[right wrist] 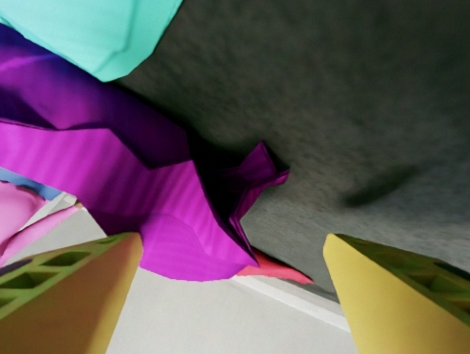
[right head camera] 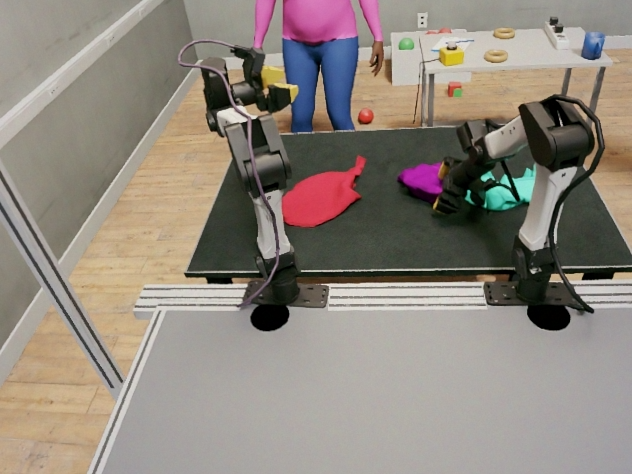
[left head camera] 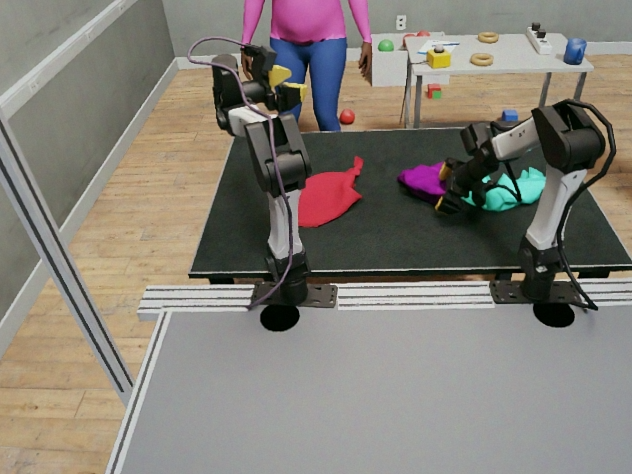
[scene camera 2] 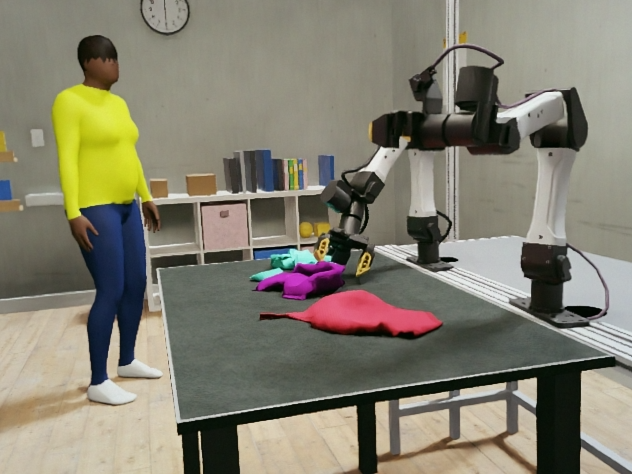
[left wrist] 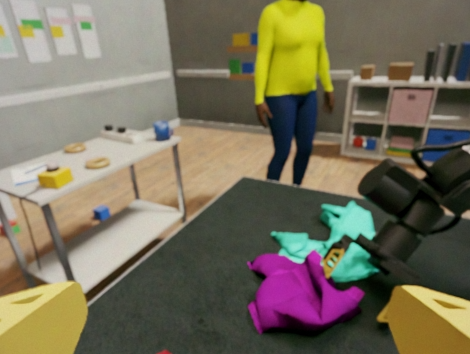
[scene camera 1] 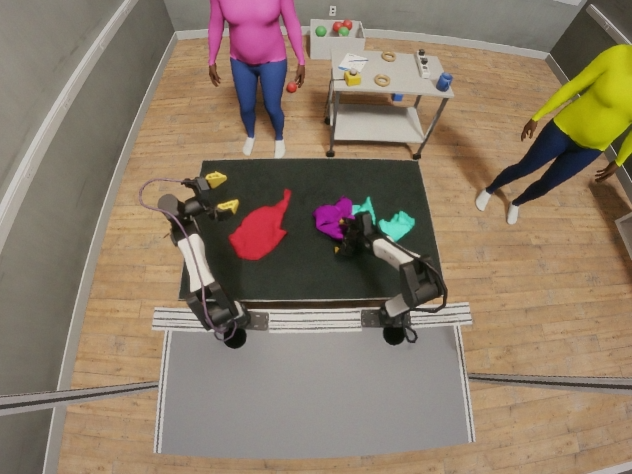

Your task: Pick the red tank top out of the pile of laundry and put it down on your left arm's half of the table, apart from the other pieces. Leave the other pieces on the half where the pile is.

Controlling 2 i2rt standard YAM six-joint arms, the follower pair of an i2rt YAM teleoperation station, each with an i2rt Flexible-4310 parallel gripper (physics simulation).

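Observation:
The red tank top (left head camera: 329, 197) (right head camera: 321, 198) (scene camera 1: 258, 232) (scene camera 2: 367, 313) lies spread on the table's left half in scene camera 1, apart from the other pieces. A crumpled purple piece (left head camera: 421, 178) (scene camera 1: 329, 216) (scene camera 2: 306, 283) (left wrist: 295, 295) (right wrist: 150, 190) lies right of it, beside a turquoise piece (left head camera: 510, 193) (scene camera 1: 398, 227) (left wrist: 350, 222) (right wrist: 100, 35). My right gripper (left head camera: 442, 188) (scene camera 1: 338, 235) (scene camera 2: 341, 262) (right wrist: 233, 241) is open, low at the purple piece's near right edge. My left gripper (left head camera: 295, 82) (right head camera: 286, 84) (scene camera 1: 231, 191) is open and empty, high above the table's far left.
The dark table (left head camera: 387, 244) (scene camera 1: 306, 280) carries all the pieces. A person in pink (scene camera 1: 257, 40) stands behind it. A cart (scene camera 1: 377, 137) stands behind its right part. A person in yellow (scene camera 1: 592, 102) (scene camera 2: 96, 147) stands off to the side. My right forearm hides part of the turquoise piece in scene camera 1.

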